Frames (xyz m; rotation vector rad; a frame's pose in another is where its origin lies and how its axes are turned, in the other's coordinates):
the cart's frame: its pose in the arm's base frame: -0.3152 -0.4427 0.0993 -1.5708 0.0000 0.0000
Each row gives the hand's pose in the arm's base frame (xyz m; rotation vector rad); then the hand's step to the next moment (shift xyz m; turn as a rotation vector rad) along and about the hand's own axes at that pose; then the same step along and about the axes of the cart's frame.
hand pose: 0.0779 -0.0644 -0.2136 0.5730 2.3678 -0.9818
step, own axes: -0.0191 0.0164 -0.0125 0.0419 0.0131 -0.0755
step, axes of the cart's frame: 0.0203 -0.0104 0.0164 -0.0475 -0.0141 0.0719
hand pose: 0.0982 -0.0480 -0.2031 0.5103 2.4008 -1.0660
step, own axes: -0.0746 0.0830 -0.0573 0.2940 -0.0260 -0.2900
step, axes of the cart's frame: 0.0884 -0.0257 0.0852 -0.3306 -0.0266 0.2474
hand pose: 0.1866 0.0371 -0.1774 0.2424 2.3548 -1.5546
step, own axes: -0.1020 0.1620 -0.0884 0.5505 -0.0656 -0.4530
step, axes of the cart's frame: 0.1310 0.0728 0.1483 -0.6097 -0.0318 0.3739
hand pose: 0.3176 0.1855 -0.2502 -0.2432 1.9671 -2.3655
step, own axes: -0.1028 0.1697 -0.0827 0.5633 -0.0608 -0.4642
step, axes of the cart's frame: 0.0786 0.1897 0.0634 -0.6244 -0.0262 0.3821
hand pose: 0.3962 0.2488 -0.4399 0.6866 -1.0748 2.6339
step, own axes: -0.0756 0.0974 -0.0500 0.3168 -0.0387 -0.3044
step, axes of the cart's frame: 0.0134 0.1275 -0.0356 -0.3642 0.0097 0.2486
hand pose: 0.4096 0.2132 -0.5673 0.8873 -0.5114 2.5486
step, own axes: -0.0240 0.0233 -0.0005 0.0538 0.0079 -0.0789
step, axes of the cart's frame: 0.0061 0.0208 -0.0255 -0.0824 0.0246 0.0422
